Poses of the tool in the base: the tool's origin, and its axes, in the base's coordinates. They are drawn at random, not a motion.
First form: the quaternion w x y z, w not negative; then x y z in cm.
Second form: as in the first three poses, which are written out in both.
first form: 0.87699 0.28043 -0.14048 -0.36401 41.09 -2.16 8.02
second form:
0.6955 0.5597 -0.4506 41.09
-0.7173 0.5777 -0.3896 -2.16
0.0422 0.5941 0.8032 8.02
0 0 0 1

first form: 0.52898 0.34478 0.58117 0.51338 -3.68 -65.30 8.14
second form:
-0.2026 -0.1424 0.9689 -3.68
0.9439 0.2351 0.2320 -65.30
-0.2608 0.9615 0.0867 8.14
0 0 0 1

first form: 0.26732 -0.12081 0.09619 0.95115 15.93 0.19 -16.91
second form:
-0.8279 -0.5318 -0.1784 15.93
0.4853 -0.8386 0.2476 0.19
-0.2812 0.1184 0.9523 -16.91
0 0 0 1

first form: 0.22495 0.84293 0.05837 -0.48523 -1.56 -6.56 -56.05
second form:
0.5223 0.3167 -0.7918 -1.56
-0.1199 -0.8920 -0.4359 -6.56
-0.8443 0.3226 -0.4279 -56.05
0 0 0 1

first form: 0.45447 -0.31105 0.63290 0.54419 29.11 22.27 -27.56
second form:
-0.3934 -0.8884 0.2367 29.11
0.1009 0.2142 0.9716 22.27
-0.9138 0.4061 0.0054 -27.56
0 0 0 1

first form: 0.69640 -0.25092 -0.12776 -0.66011 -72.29 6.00 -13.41
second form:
0.0959 0.9835 0.1533 -72.29
-0.8553 0.0026 0.5182 6.00
0.5092 -0.1808 0.8414 -13.41
0 0 0 1

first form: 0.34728 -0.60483 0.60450 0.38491 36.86 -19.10 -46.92
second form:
-0.0272 -0.9986 -0.0457 36.86
-0.4639 -0.0280 0.8854 -19.10
-0.8855 0.0453 -0.4625 -46.92
0 0 0 1

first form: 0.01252 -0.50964 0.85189 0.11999 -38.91 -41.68 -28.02
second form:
-0.4802 -0.8713 -0.1010 -38.91
-0.8653 0.4517 0.2172 -41.68
-0.1436 0.1917 -0.9709 -28.02
0 0 0 1

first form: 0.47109 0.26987 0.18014 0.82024 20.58 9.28 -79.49
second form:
-0.4105 -0.6756 0.6124 20.58
0.8700 -0.4912 0.0412 9.28
0.2730 0.5498 0.7894 -79.49
0 0 0 1

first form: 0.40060 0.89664 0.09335 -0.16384 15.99 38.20 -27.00
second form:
0.9289 0.2987 -0.2190 15.99
0.0361 -0.6616 -0.7490 38.20
-0.3686 0.6878 -0.6254 -27.00
0 0 0 1

